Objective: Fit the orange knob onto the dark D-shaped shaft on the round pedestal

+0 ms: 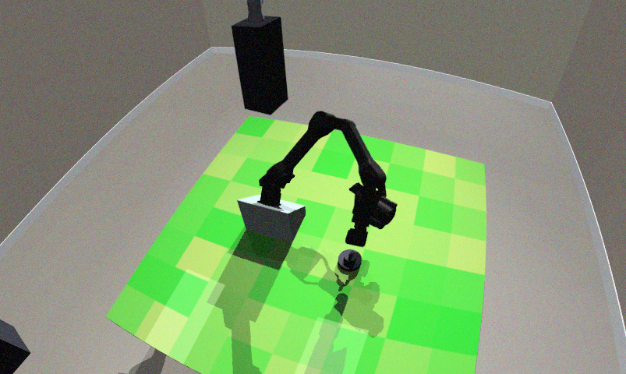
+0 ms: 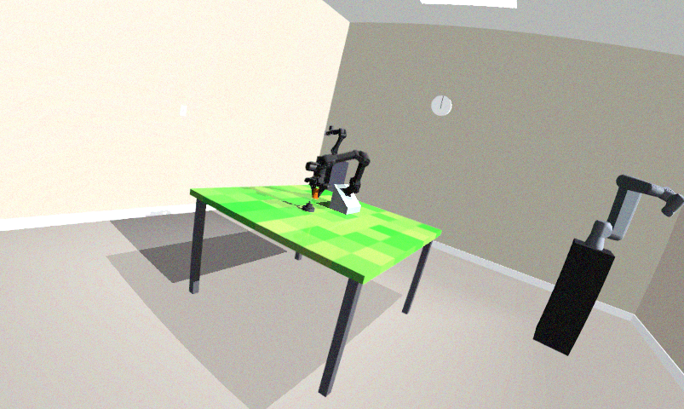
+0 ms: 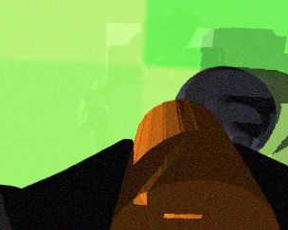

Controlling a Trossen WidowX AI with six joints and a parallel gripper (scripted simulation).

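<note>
My gripper tip is now 8 cm above the round pedestal, 5 cm to the left of it and 1 cm past it. The rest, counted from my gripper tip: orange knob (2 cm above).
</note>
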